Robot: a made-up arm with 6 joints. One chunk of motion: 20 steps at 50 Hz.
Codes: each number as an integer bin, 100 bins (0 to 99) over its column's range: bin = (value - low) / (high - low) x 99, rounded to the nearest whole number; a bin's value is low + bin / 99 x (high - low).
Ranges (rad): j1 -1.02..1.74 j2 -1.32..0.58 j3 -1..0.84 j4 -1.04..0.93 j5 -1.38..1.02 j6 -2.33..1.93
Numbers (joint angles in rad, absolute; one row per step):
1: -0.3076 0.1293 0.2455 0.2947 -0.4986 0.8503
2: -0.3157 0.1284 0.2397 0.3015 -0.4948 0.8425
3: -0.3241 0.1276 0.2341 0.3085 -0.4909 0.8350
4: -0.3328 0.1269 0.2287 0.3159 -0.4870 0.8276
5: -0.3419 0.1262 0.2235 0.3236 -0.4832 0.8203
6: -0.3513 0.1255 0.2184 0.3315 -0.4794 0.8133
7: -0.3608 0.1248 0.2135 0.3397 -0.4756 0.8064
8: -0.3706 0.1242 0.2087 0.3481 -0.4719 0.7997
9: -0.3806 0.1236 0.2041 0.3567 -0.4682 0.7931
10: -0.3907 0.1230 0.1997 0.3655 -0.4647 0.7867
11: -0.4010 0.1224 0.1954 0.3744 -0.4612 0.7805
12: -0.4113 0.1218 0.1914 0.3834 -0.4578 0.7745
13: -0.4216 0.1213 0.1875 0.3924 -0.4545 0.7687
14: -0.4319 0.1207 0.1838 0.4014 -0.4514 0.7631
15: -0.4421 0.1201 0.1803 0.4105 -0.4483 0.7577
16: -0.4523 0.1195 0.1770 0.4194 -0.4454 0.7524
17: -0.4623 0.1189 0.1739 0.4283 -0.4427 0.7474
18: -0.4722 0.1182 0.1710 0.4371 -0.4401 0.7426
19: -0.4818 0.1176 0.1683 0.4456 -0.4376 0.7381
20: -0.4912 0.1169 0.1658 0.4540 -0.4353 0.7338
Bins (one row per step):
1: 26 76 67 67 36 74
2: 25 75 67 67 37 74
3: 25 75 66 68 37 74
4: 25 75 66 68 37 73
5: 24 75 66 69 37 73
6: 24 75 66 69 37 73
7: 24 75 65 69 37 73
8: 23 75 65 70 37 73
9: 23 75 65 70 38 73
10: 23 75 65 71 38 72
11: 22 75 64 71 38 72
12: 22 75 64 72 38 72
13: 21 75 64 72 38 72
14: 21 75 64 72 38 72
15: 21 75 64 73 38 72
16: 20 75 63 73 39 72
17: 20 75 63 74 39 72
18: 20 75 63 74 39 71
19: 19 75 63 75 39 71
20: 19 75 63 75 39 71

